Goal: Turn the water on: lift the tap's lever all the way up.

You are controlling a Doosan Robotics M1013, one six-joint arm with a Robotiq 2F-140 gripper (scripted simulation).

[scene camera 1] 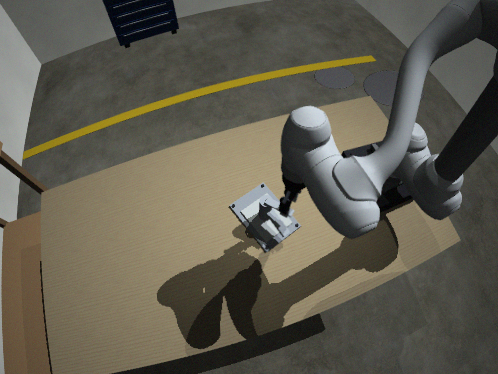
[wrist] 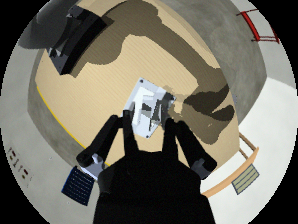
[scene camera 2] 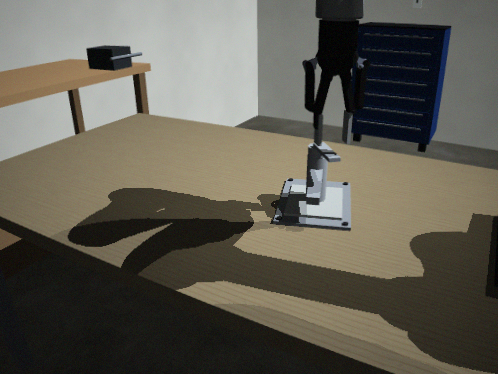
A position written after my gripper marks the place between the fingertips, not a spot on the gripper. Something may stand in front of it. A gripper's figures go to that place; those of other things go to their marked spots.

Labels:
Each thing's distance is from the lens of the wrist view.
my gripper (wrist: 147, 108): 0.22 m
tap (wrist: 158, 98): 0.32 m

